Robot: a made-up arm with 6 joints.
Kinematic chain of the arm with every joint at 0, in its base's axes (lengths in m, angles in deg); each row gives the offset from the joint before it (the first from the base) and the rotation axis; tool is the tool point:
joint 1: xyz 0 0 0.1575 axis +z
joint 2: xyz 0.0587 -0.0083 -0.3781 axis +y
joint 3: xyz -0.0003 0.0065 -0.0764 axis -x
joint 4: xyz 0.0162 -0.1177 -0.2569 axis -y
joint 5: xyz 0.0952 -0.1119 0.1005 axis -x
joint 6: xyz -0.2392 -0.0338 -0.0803 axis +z
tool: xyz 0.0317 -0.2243 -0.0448
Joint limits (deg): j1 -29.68..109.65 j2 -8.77..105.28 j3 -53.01..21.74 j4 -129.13..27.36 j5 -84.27..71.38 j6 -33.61..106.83
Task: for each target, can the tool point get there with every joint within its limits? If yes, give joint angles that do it. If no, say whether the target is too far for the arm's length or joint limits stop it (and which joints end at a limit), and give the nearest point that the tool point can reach.
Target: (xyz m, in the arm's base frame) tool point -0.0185 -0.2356 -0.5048
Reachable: yes | joints 52.76 12.41 -19.88 -75.40 -68.86 0.93
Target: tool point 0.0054 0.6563 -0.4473
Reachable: no: joint limits stop it (at a limit: joint 1, joint 2, joint 5, joint 6) | nearest point 0.1306 0.5673 -0.5592 | short by 0.190 m
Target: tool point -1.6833 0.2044 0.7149
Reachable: no: too far | nearest point -0.5644 0.0685 0.1142 | short by 1.277 m
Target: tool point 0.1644 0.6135 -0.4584
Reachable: no: joint limits stop it (at a limit: joint 1, joint 2, joint 5, joint 6) | nearest point 0.2010 0.5843 -0.4805 | short by 0.052 m
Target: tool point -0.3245 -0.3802 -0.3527
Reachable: yes | joints 14.53 47.14 -11.13 -32.60 -39.59 -17.09
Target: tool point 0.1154 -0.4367 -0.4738
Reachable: yes | joints 98.96 66.77 -37.01 0.80 -31.56 36.50
